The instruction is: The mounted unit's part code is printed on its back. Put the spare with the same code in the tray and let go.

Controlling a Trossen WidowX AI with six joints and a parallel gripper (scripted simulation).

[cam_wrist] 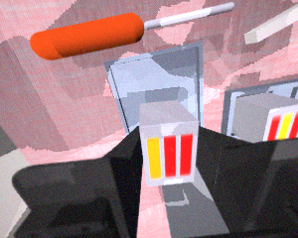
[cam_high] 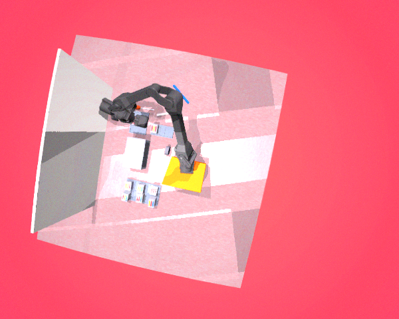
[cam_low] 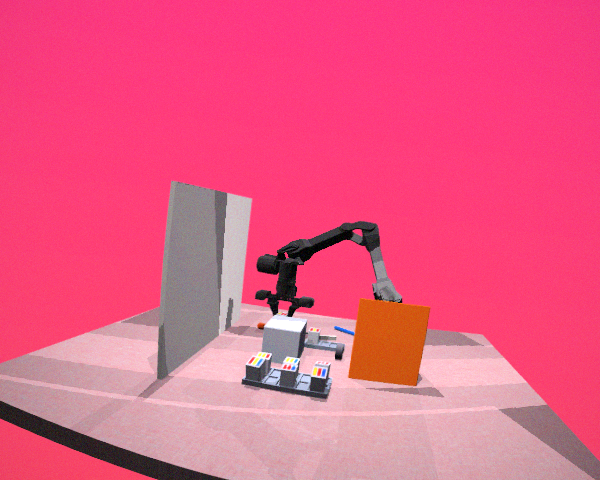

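The pale blue tray lies 5 cm below my gripper tip and 1 cm behind it. From my gripper tip the other things lie so: white strip (15 cm behind, 6 cm to the right, 4 cm below); then grey holder (15 cm behind, 4 cm to the left, 4 cm below); then grey spare block (2 cm above).
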